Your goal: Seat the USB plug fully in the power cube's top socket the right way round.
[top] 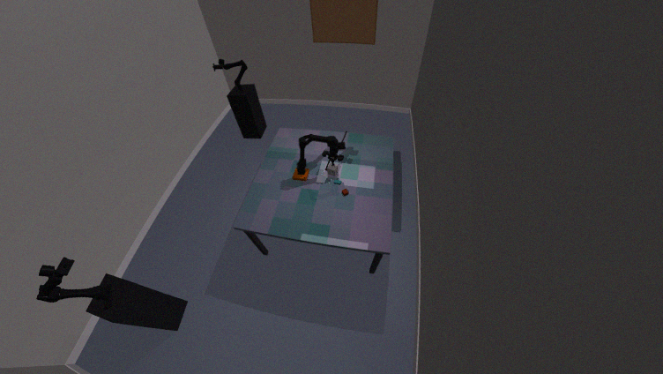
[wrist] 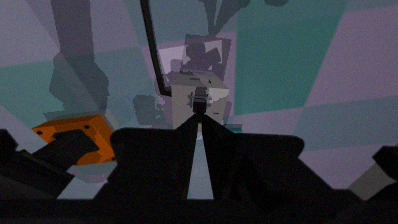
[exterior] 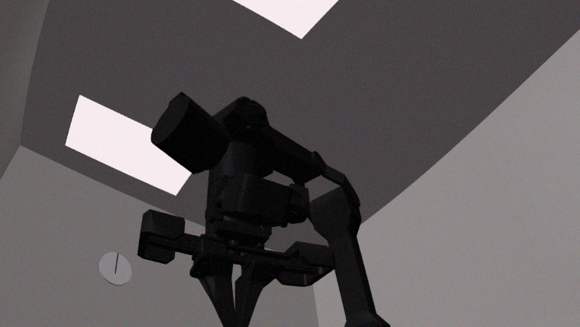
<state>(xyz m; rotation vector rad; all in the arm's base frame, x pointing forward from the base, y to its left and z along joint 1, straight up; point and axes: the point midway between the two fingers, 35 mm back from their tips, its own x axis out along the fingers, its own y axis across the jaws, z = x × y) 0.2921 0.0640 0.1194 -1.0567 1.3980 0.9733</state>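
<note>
Now: the dark USB plug 2 cm below my gripper tip. From my gripper tip the other things lie so: red block: 24 cm to the right, 13 cm ahead, 10 cm below; then teal block: 13 cm to the right, 11 cm below, 5 cm ahead.
</note>
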